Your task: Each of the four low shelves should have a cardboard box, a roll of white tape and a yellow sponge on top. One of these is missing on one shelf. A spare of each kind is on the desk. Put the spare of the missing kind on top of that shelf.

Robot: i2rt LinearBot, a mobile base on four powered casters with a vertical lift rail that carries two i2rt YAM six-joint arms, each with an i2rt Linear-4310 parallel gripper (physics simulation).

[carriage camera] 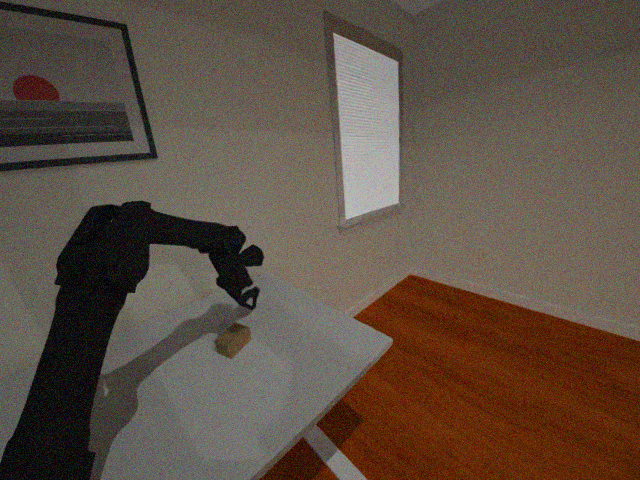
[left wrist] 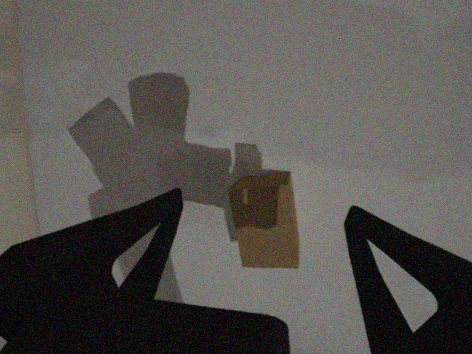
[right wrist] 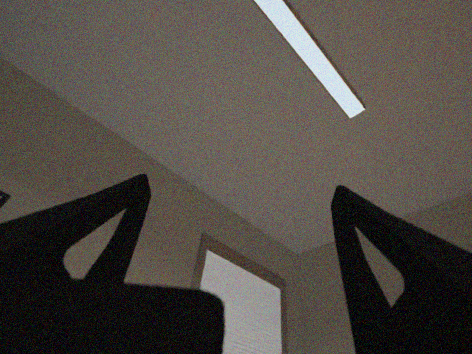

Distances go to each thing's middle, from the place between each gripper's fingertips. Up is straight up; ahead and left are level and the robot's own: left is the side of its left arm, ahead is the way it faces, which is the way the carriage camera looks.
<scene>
Now: left hand 70 cm below the framed picture (carriage camera: 78,100), 55 cm to the right of it and 8 cm short of it.
Now: right hand 560 mm short of the framed picture, 1190 mm to the right of it and 300 mm below it.
</scene>
